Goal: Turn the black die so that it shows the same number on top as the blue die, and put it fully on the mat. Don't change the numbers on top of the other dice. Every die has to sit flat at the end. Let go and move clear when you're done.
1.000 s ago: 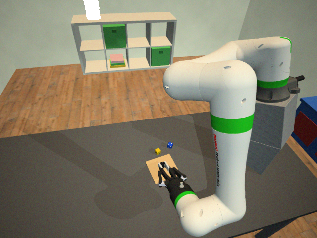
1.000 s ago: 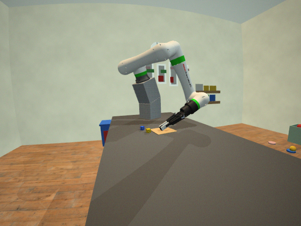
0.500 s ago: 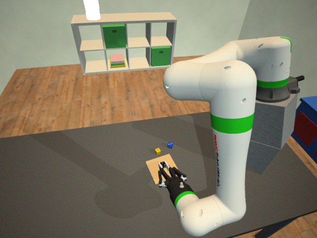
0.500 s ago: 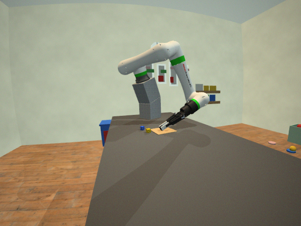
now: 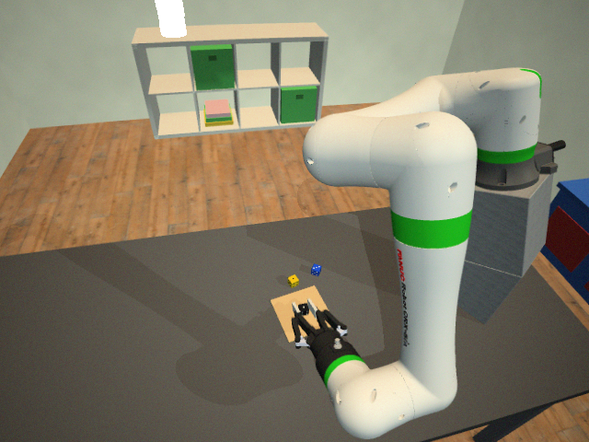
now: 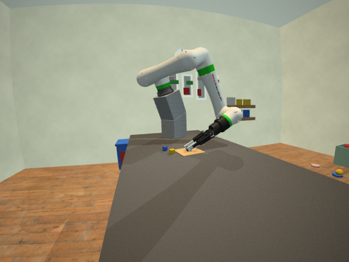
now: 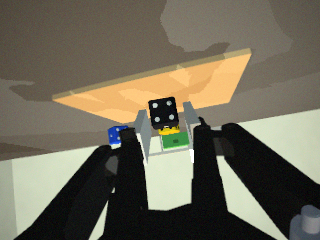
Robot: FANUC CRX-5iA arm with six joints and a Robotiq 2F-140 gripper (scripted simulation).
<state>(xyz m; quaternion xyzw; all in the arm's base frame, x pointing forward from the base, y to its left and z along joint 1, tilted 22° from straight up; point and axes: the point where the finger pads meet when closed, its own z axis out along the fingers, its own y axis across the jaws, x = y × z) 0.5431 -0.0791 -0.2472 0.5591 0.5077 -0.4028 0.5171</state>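
The black die lies 1 cm to the right of my hand and 2 cm below it. From my hand the other things lie so: blue die (8 cm behind, 14 cm to the right, 2 cm below); yellow die (12 cm to the right, 2 cm below); tan mat (1 cm to the right, 3 cm below).
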